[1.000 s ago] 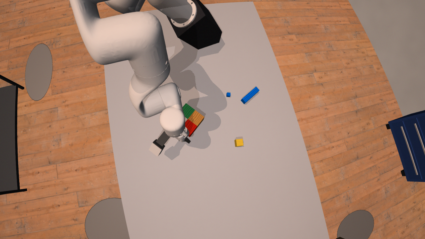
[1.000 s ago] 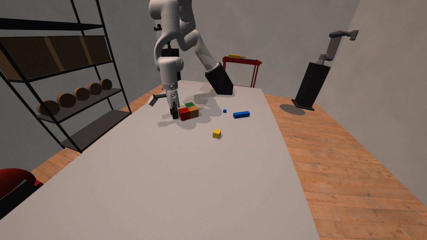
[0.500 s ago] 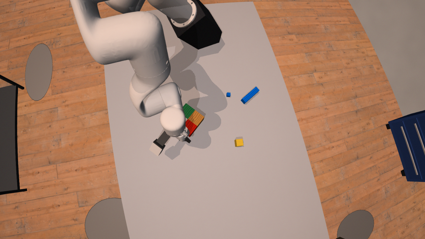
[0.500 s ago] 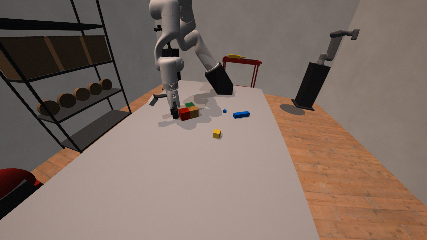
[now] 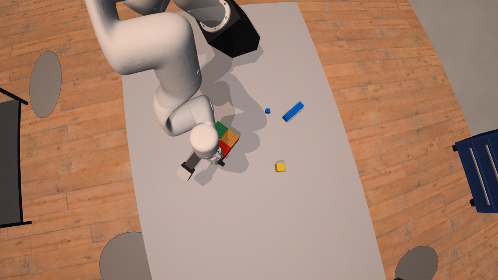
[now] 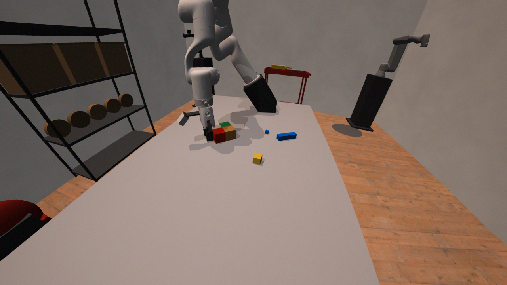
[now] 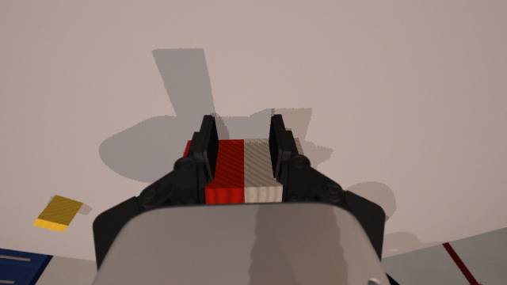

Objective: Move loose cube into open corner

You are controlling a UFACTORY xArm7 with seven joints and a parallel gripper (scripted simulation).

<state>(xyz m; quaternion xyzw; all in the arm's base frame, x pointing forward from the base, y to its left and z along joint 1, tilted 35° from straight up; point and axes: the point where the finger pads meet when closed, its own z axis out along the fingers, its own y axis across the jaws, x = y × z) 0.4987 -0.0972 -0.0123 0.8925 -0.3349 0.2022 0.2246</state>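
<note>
Right now the red cube is 1 cm behind my hand and 5 cm to the left of it. Also, from my hand: orange cube 5 cm behind, 8 cm to the left; white cube 5 cm behind, 1 cm to the left; green cube 8 cm behind, 5 cm to the left.
</note>
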